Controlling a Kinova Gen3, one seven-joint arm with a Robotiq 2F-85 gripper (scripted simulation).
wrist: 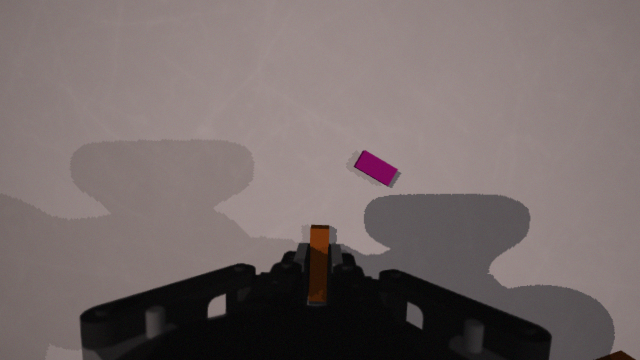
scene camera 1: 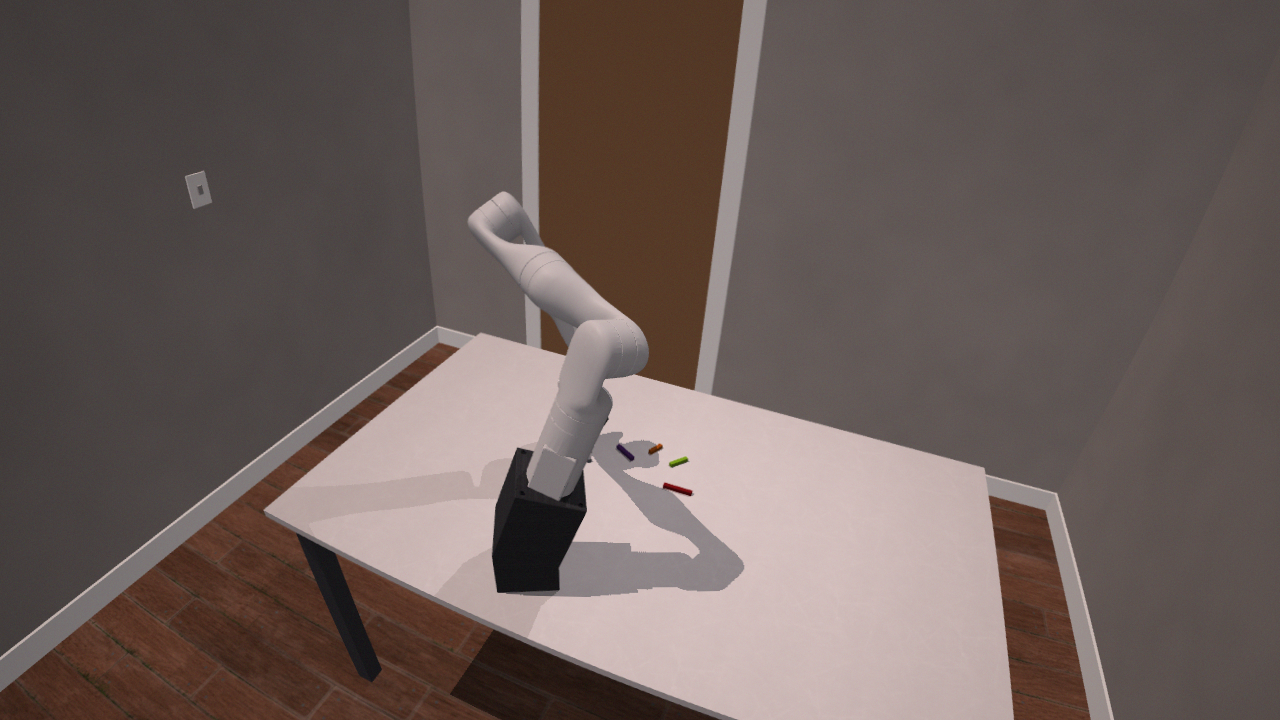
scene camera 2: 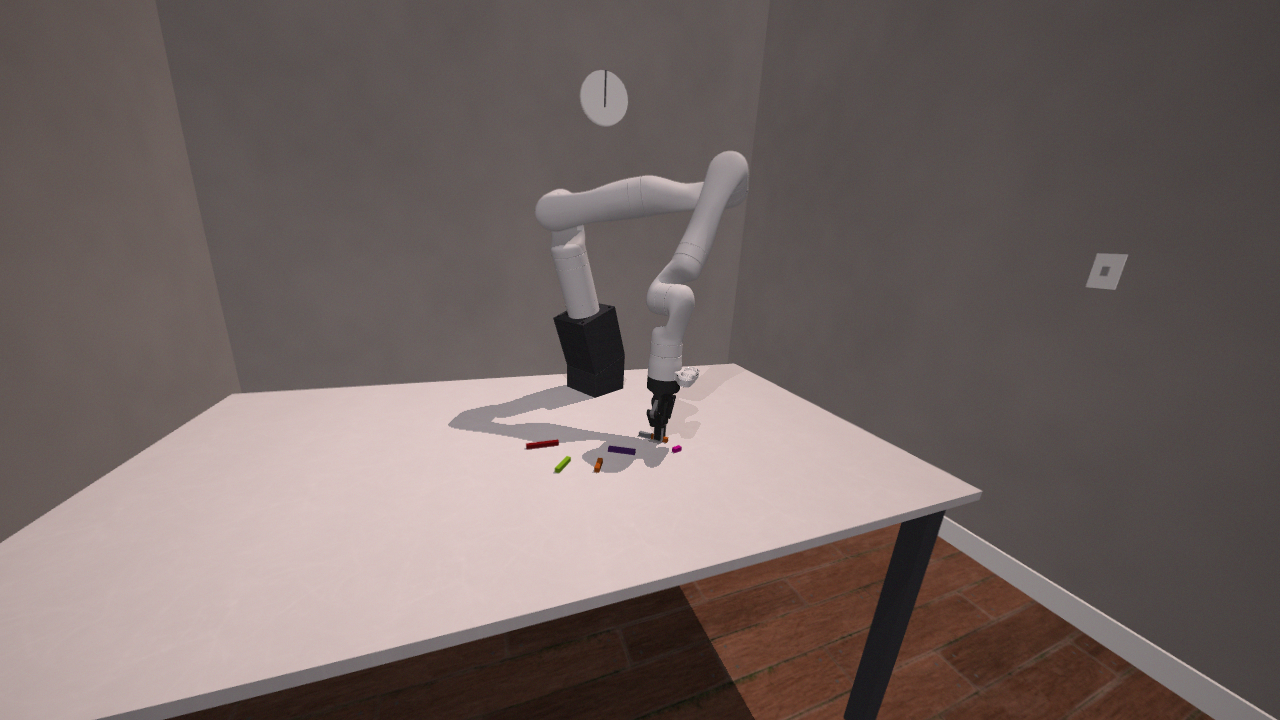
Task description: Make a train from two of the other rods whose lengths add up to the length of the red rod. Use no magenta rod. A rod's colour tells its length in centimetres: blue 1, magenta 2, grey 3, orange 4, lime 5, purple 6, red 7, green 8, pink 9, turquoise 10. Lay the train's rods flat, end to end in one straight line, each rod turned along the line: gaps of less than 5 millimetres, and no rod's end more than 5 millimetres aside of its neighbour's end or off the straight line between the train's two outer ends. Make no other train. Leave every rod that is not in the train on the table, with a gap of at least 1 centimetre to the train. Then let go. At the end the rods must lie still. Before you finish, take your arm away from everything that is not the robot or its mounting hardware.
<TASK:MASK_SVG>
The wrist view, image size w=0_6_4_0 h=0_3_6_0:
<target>my gripper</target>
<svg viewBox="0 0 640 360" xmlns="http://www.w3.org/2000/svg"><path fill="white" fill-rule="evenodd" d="M80 315L83 360L549 360L552 340L551 334L537 324L400 270L383 270L379 273L379 280L372 279L371 276L365 276L362 268L354 265L356 263L353 255L341 253L339 244L329 244L327 303L323 306L307 305L310 283L311 246L310 243L299 243L297 251L284 253L282 262L275 263L270 272L261 272L261 274L256 275L256 268L254 266L238 263L97 305ZM408 302L421 310L423 314L422 329L406 321ZM226 294L226 313L208 318L209 303L214 298Z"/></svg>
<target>magenta rod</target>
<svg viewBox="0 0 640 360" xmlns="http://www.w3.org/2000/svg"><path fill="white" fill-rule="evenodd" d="M362 151L354 167L388 186L398 169L366 150Z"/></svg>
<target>orange rod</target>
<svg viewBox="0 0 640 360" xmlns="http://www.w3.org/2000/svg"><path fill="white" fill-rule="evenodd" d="M311 225L308 301L327 302L329 225Z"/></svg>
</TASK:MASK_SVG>
